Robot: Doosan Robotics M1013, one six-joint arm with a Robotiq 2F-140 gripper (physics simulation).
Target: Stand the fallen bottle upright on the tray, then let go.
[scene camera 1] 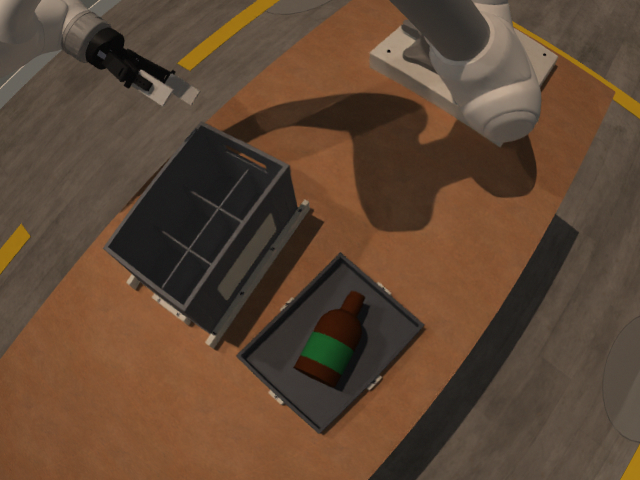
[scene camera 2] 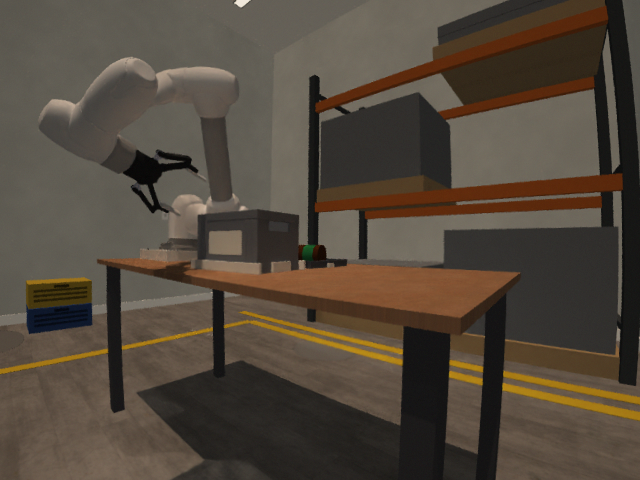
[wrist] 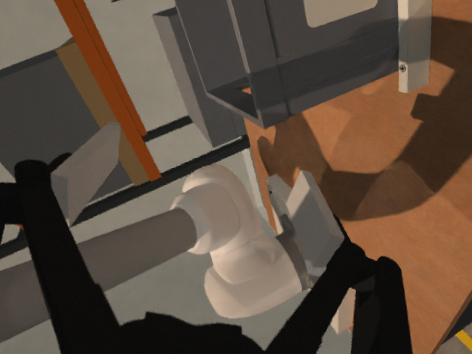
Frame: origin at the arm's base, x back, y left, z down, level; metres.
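Where they show: gripper, fingertip midpoint: (scene camera 1: pixel 182 98) (scene camera 2: pixel 191 196) (wrist: pixel 210 166); arm's base, origin of the base link: (scene camera 2: pixel 184 250).
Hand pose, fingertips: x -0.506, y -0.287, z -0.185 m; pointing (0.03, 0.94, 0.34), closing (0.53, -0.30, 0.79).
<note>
Things, the pixels of their top centre, and the offset from my fingertips. "spot": a spot on its surface instead. Level surfaces: height alone.
- brown bottle with a green label, middle of its top: (scene camera 1: pixel 335 331) (scene camera 2: pixel 304 244) dx -0.157, dy +0.394, dz +0.151 m
- dark grey tray, surface spot: (scene camera 1: pixel 273 382) spot: dx -0.277, dy +0.346, dz +0.225 m
- tall grey bin with dividers, middle of its top: (scene camera 1: pixel 190 207) (scene camera 2: pixel 247 214) dx -0.134, dy +0.119, dz +0.055 m
- wooden table, its level: dz +0.231 m
A brown bottle with a green label (scene camera 1: pixel 327 349) (scene camera 2: pixel 310 252) lies on its side in the dark grey tray (scene camera 1: pixel 273 382). In scene camera 1 its neck points up and to the right. The bottle does not show in the wrist view. My gripper (scene camera 1: pixel 179 96) (scene camera 2: pixel 191 196) (wrist: pixel 210 166) is open and empty, its fingers wide apart. It hangs in the air beyond the table's edge, above and to the side of the grey bin, well away from the bottle.
A tall grey bin with dividers (scene camera 1: pixel 281 193) (scene camera 2: pixel 227 222) (wrist: pixel 320 75) stands beside the tray on the wooden table (scene camera 1: pixel 77 413) (scene camera 2: pixel 392 284) (wrist: pixel 420 250). The arm's base plate (scene camera 1: pixel 408 77) is at the table's far end. A storage rack (scene camera 2: pixel 313 155) stands behind.
</note>
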